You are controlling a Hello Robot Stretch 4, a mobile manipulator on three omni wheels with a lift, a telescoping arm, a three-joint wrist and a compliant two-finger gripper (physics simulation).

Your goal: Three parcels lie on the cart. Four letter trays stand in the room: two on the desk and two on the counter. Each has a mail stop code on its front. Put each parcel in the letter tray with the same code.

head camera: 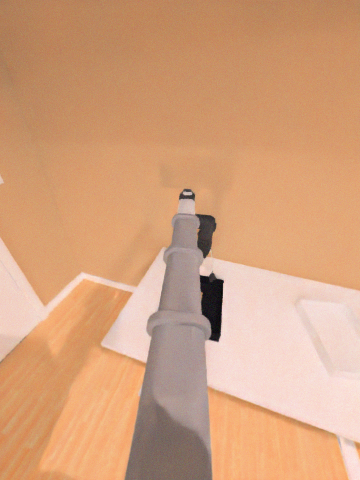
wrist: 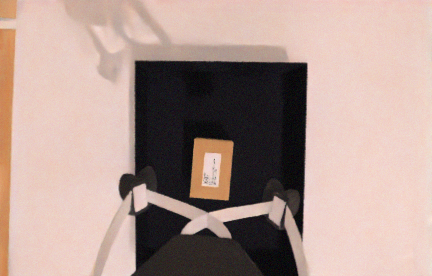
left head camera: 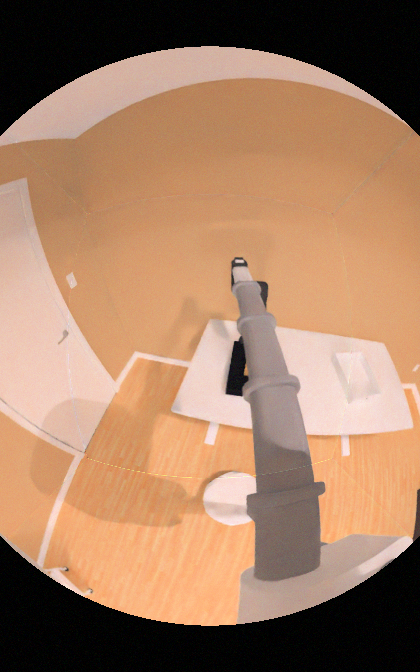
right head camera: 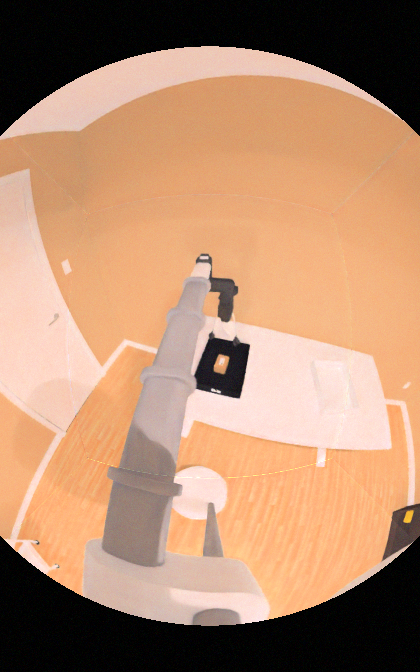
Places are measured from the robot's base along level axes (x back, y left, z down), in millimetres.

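Where they show: gripper, fingertip midpoint: (wrist: 210, 187).
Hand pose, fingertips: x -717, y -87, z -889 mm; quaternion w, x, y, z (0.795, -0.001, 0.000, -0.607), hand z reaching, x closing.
Note:
After its pixels a point has its place.
An orange-brown parcel (right head camera: 221, 364) (wrist: 225, 170) @(x -705, y -106, z -745 mm) with a white label lies flat inside a black letter tray (head camera: 214, 310) @(x -674, y -189, z -695 mm) (left head camera: 235, 370) (right head camera: 242, 370) (wrist: 295, 125) @(x -754, y -232, z -713 mm). The tray stands on a white table top (head camera: 270, 350) @(x -495, y -423, z -692 mm) (left head camera: 310, 400) (right head camera: 280, 400). Its front code and the parcel's print are too small to read. My gripper (right head camera: 224, 338) (wrist: 210, 187) @(x -716, y -87, z -889 mm) is open and empty above the tray, its fingertips wide apart and clear of the parcel. In the head view the arm partly hides gripper and tray. A white tray (head camera: 312, 335) @(x -565, y -636, z -719 mm) (left head camera: 343, 376) (right head camera: 318, 385) stands further right on the same top.
My extended arm (head camera: 175, 370) @(x -173, y 1, z -1310 mm) (left head camera: 280, 425) (right head camera: 155, 420) reaches over the table. A round white seat (left head camera: 227, 500) (right head camera: 200, 487) stands before it. A white door (left head camera: 30, 300) (right head camera: 25, 280) is at the left. A dark piece (right head camera: 397, 535) bearing a yellow patch shows at the lower right. A wall rises behind the table.

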